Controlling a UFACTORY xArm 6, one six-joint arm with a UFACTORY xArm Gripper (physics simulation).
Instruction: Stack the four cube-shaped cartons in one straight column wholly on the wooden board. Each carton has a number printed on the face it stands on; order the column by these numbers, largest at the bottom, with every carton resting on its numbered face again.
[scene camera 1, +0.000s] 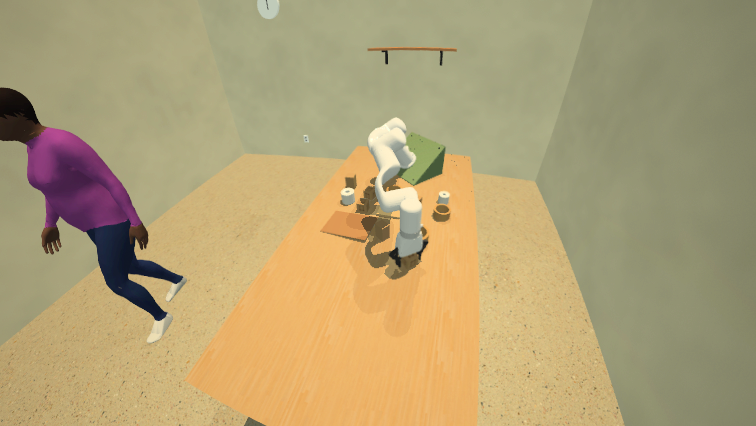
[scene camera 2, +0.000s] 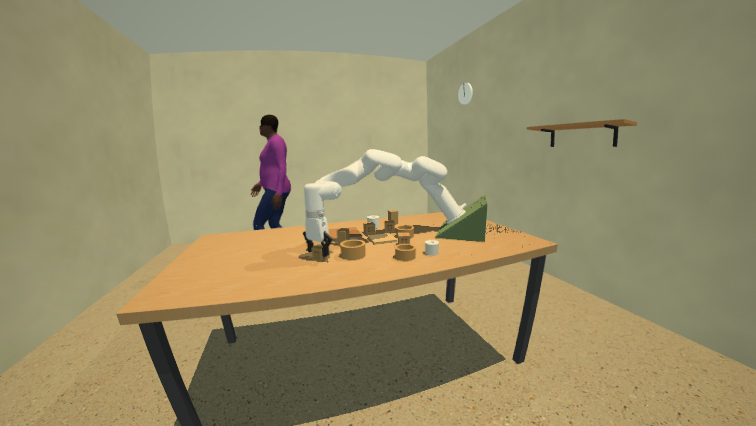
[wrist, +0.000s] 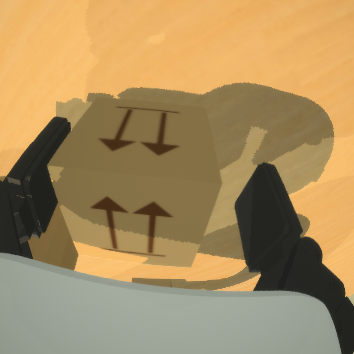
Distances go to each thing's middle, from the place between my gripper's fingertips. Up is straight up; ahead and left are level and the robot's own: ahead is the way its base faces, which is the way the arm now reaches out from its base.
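Scene:
You'll find the darker flat board (scene camera 1: 351, 225) 10 mm below my hand, 290 mm to the right of it and 230 mm behind it.

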